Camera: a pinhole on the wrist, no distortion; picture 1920 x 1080 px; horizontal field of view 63.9 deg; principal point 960.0 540.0 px. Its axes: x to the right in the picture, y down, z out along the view. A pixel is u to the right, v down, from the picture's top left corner.
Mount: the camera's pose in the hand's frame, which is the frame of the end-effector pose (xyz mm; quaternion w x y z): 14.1 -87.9 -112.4 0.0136 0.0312 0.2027 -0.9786
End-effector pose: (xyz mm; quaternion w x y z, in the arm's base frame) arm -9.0 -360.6 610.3 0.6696 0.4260 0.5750 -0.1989
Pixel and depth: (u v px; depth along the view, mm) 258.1 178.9 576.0
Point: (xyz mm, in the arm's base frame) 201.8 -801.3 309.5
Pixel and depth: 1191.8 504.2 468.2
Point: -41.1 -779.5 589.8
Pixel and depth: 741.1 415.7 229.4
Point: -58.3 -529.1 521.3
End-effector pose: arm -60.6 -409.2 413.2 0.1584 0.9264 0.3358 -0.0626
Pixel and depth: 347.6 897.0 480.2
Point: -166.5 -124.6 -1.3
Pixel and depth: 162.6 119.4 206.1
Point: -54.5 -295.7 260.4
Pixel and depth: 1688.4 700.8 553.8
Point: -509.7 -430.0 48.9
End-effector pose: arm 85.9 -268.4 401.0 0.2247 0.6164 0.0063 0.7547
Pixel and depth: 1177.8 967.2 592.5
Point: 592.4 29.6 262.0
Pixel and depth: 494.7 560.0 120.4
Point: 124.8 -130.2 402.4
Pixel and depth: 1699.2 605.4 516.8
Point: 540.6 -163.9 148.4
